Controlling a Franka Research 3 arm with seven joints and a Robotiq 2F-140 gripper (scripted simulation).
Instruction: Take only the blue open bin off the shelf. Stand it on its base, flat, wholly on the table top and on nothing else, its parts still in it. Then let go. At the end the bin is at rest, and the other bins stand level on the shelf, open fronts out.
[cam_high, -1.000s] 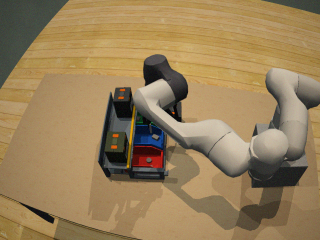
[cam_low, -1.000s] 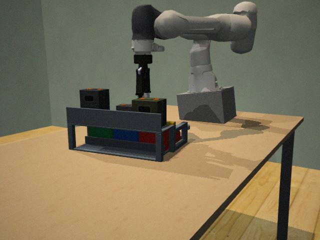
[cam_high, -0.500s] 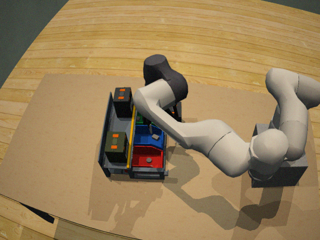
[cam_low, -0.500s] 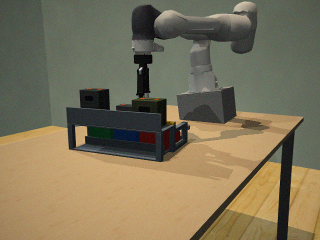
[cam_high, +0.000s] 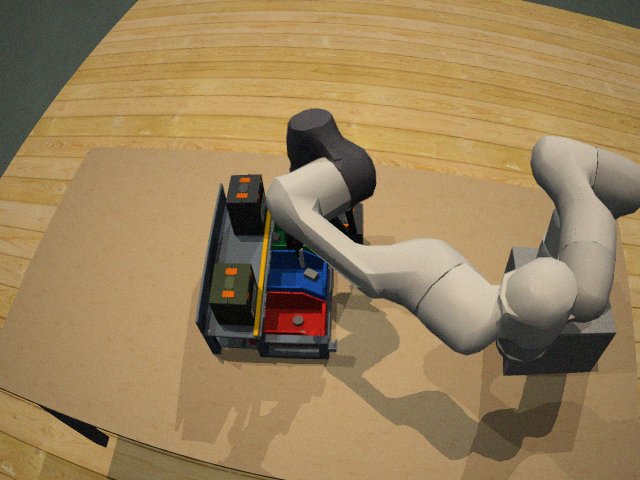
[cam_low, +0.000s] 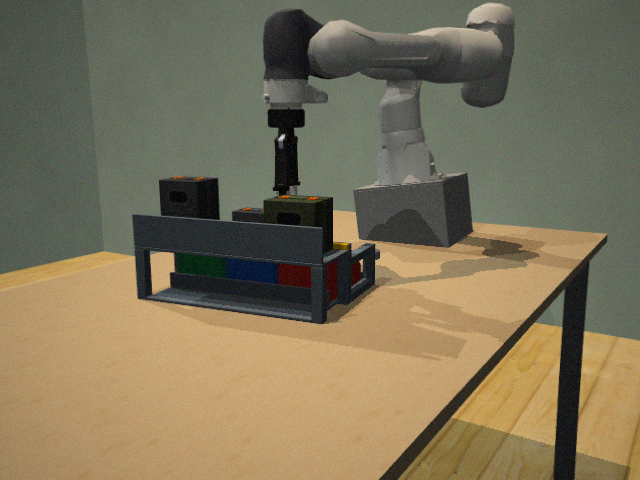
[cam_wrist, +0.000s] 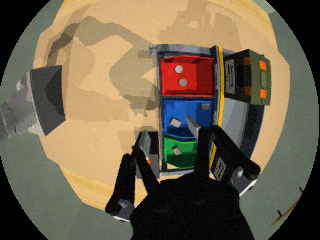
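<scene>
Now: hand 80 mm short of the blue open bin and 110 mm above it. Also, from my hand: yellow bar: 130 mm ahead, 10 mm to the left, 40 mm below; then red bin: 70 mm ahead, 120 mm to the left, 110 mm below; then green bin: 80 mm ahead, 110 mm to the right, 110 mm below.
</scene>
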